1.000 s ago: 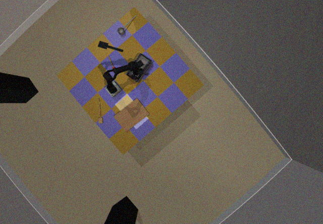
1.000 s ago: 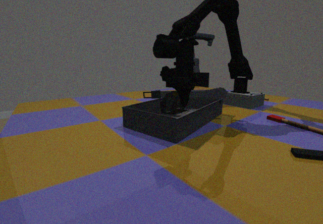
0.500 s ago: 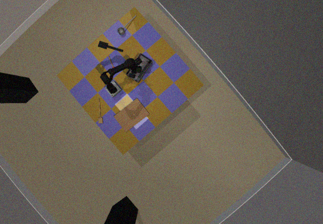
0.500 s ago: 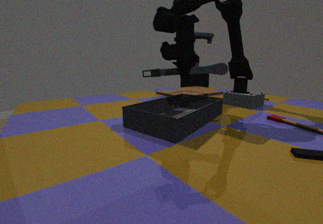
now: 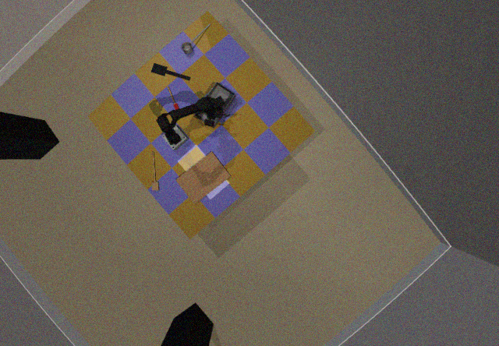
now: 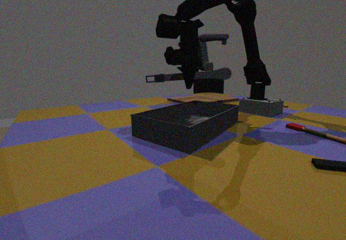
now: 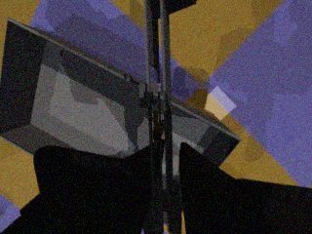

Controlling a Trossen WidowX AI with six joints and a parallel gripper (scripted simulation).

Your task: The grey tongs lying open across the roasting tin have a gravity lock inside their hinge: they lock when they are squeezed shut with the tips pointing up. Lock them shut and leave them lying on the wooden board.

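Right now the wooden board is 37 cm behind my gripper tip, 30 cm to the right of it and 10 cm below it. The rest, counted from my gripper tip: roasting tin: 5 cm ahead, 8 cm to the left, 8 cm below; then black spatula: 8 cm behind, 54 cm to the left, 10 cm below.
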